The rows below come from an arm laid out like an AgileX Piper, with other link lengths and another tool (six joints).
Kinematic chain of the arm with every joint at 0, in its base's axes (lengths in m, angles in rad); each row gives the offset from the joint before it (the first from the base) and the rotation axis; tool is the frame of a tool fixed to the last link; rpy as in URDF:
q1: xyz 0 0 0.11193 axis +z
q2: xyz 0 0 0 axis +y
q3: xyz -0.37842 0 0.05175 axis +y
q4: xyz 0.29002 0 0.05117 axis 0.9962 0 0.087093
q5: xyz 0 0 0 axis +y
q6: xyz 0.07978 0 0.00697 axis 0.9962 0 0.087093
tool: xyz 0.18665 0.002 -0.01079 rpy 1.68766 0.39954 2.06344
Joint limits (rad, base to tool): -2.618..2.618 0..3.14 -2.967..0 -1.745..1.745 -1.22..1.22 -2.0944..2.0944
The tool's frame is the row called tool.
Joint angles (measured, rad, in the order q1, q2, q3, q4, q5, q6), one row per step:
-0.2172, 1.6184, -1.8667, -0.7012, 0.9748, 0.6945
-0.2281, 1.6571, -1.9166, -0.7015, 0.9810, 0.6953
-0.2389, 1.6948, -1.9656, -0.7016, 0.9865, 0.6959
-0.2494, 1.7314, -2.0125, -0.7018, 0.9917, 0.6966
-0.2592, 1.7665, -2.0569, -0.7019, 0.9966, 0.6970
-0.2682, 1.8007, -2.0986, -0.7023, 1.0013, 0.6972
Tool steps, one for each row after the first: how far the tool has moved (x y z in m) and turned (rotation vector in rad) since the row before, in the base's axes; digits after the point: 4 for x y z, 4 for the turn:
0.0103, -0.0089, 0.0011, 0.0001, -0.0071, -0.0151
0.0098, -0.0089, 0.0008, -0.0002, -0.0076, -0.0144
0.0092, -0.0088, -0.0001, -0.0001, -0.0069, -0.0140
0.0087, -0.0085, -0.0008, -0.0001, -0.0059, -0.0129
0.0083, -0.0081, -0.0019, -0.0002, -0.0041, -0.0120

